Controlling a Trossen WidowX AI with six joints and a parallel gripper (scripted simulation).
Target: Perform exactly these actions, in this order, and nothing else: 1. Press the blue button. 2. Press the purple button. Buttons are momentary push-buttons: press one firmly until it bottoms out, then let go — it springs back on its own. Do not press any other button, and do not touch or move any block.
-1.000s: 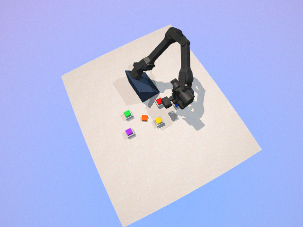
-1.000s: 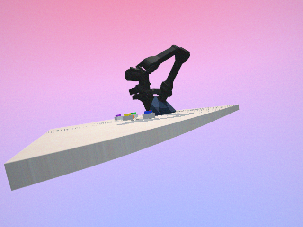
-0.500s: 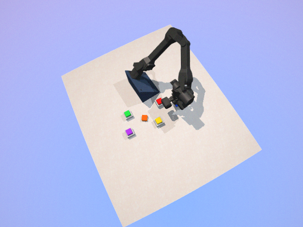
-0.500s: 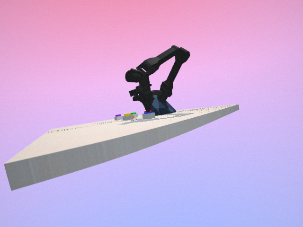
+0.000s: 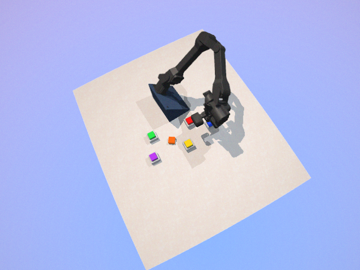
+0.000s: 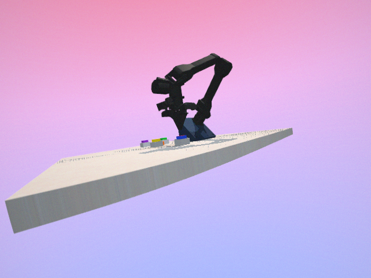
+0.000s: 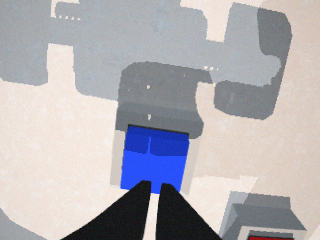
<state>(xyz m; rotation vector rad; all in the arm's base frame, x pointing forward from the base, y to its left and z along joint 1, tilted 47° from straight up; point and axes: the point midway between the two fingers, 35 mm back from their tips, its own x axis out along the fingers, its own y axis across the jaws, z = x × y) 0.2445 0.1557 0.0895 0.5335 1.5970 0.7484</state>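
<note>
Right now the blue button is 30 mm below my gripper tip. The rest, counted from my gripper tip: orange block (210 mm to the right, 50 mm below); then red button (60 mm behind, 90 mm to the right, 30 mm below); then yellow button (50 mm ahead, 150 mm to the right, 30 mm below).
</note>
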